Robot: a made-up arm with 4 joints.
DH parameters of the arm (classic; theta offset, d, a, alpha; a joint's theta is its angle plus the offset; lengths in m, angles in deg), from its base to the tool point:
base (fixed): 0 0.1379 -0.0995 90
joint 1: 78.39 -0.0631 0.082 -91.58
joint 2: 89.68 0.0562 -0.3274 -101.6
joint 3: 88.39 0.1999 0.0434 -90
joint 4: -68.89 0 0.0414 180
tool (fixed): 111.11 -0.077 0 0
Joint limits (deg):
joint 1: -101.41..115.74
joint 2: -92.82..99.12
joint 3: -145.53..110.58
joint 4: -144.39..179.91
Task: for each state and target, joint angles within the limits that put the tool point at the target. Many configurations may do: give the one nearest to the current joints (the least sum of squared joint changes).
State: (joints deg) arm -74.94 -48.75 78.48 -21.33
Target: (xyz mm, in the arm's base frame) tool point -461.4 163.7 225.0
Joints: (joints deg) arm -80.91 -69.04 80.77 -21.95
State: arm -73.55 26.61 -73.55 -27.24
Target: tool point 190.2 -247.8 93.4
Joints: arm -74.42 70.16 -79.77 -23.78
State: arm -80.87 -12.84 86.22 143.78
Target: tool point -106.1 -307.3 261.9
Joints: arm -93.08 8.61 105.44 157.19
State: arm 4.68 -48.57 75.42 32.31
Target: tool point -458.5 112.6 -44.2
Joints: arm -43.31 -67.05 73.05 33.46
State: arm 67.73 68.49 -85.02 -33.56
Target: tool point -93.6 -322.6 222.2
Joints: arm 55.53 31.12 -72.69 -36.01
